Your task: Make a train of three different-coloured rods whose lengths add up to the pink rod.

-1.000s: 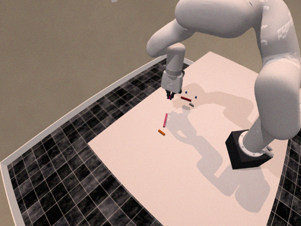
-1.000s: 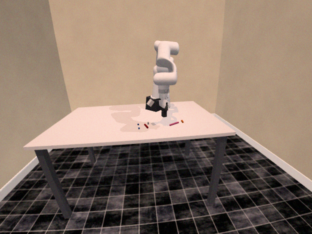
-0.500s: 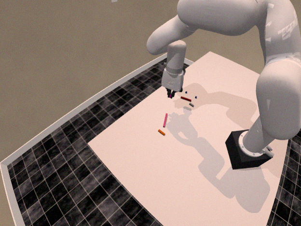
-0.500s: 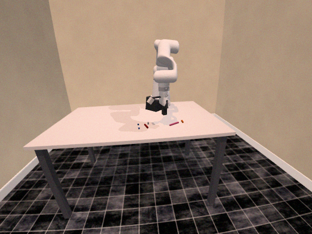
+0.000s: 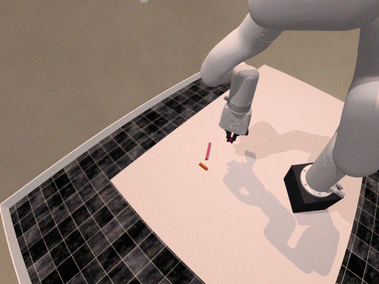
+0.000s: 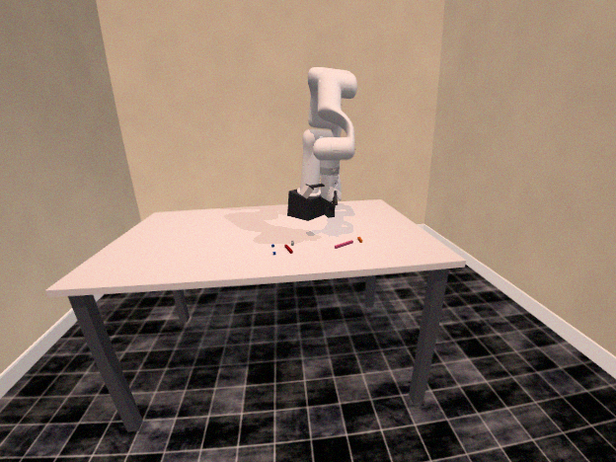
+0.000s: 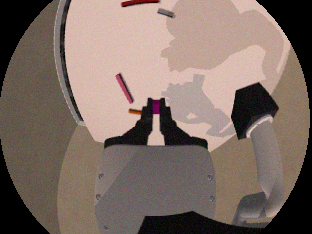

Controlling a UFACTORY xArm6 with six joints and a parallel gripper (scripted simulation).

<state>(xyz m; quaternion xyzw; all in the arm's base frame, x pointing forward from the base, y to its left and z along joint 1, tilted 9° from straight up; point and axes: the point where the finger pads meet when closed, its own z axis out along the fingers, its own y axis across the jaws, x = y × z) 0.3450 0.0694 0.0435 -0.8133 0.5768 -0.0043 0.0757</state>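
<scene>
Now: the pink rod 120 mm below my hand, 70 mm ahead of it and 50 mm to the left of it. Also, from my hand: magenta rod (20 mm below); orange rod (120 mm to the left, 120 mm below, 20 mm ahead); grey rod (150 mm to the right, 120 mm below, 30 mm ahead).
</scene>
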